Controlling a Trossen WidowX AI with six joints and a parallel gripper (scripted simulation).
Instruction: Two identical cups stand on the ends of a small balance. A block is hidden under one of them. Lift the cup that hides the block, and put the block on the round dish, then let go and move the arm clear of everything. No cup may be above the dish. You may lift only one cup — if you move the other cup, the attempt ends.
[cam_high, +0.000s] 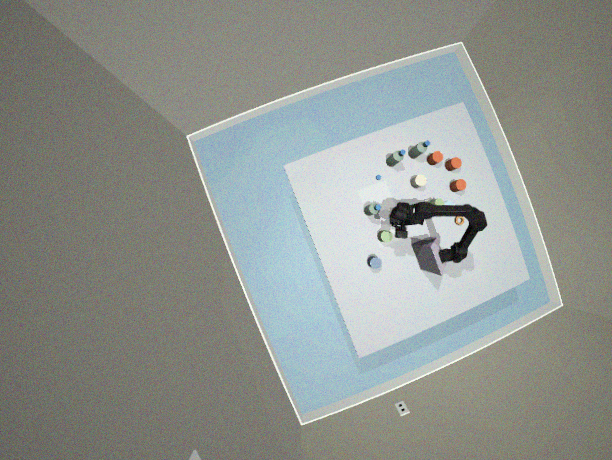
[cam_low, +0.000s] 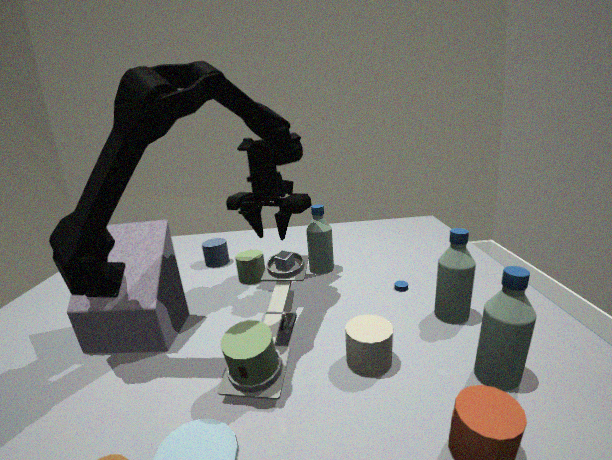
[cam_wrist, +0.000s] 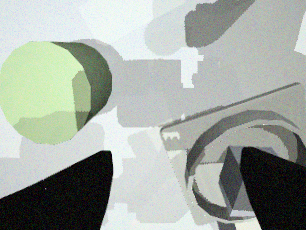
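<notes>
The grey block is 3 cm ahead of my gripper tip, 5 cm to the right of it and 4 cm below it. From my gripper tip the other things lie so: cream cylinder (16 cm ahead, 26 cm to the right, 9 cm below); then blue cap (28 cm ahead, 4 cm to the right, 12 cm below); then grey balance (2 cm ahead, 17 cm to the right, 8 cm below).
</notes>
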